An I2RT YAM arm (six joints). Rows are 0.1 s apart.
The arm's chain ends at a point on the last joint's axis. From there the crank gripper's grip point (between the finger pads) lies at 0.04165 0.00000 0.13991 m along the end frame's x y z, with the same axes.
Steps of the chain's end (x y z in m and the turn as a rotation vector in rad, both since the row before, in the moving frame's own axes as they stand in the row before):
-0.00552 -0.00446 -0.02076 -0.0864 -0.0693 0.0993
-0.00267 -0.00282 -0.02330 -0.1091 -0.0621 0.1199
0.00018 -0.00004 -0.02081 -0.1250 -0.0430 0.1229
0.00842 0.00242 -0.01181 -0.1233 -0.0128 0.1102
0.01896 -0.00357 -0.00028 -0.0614 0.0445 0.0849
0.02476 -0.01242 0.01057 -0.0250 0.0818 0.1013
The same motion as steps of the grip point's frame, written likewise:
-0.01608 0.01135 -0.01892 -0.0864 -0.0693 0.0993
-0.01261 0.01696 -0.02210 -0.1091 -0.0621 0.1199
-0.00723 0.02219 -0.02057 -0.1250 -0.0430 0.1229
0.00543 0.02410 -0.01263 -0.1233 -0.0128 0.1102
0.02462 0.00874 -0.00264 -0.0614 0.0445 0.0849
0.03564 -0.00419 0.00661 -0.0250 0.0818 0.1013

